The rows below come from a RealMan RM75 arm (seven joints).
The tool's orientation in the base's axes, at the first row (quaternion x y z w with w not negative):
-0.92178 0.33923 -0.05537 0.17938
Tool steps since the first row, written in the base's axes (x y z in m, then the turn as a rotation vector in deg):
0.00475 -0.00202 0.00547 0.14 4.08 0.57
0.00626 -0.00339 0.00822 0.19 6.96 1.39
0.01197 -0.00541 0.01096 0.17 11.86 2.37
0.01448 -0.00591 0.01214 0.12 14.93 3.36
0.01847 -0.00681 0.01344 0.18 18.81 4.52
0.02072 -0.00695 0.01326 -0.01 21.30 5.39
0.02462 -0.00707 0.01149 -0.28 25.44 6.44
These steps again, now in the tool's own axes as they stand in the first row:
0.00482 -0.00347 -0.00461 -2.54 -3.17 0.70
0.00681 -0.00443 -0.00723 -4.37 -5.54 0.79
0.01242 -0.00747 -0.00909 -7.57 -9.34 1.31
0.01463 -0.00907 -0.00978 -9.61 -11.84 1.28
0.01824 -0.01133 -0.01036 -12.09 -15.04 1.35
0.02005 -0.01253 -0.00973 -13.86 -17.01 1.23
0.02314 -0.01415 -0.00724 -16.76 -20.15 1.41

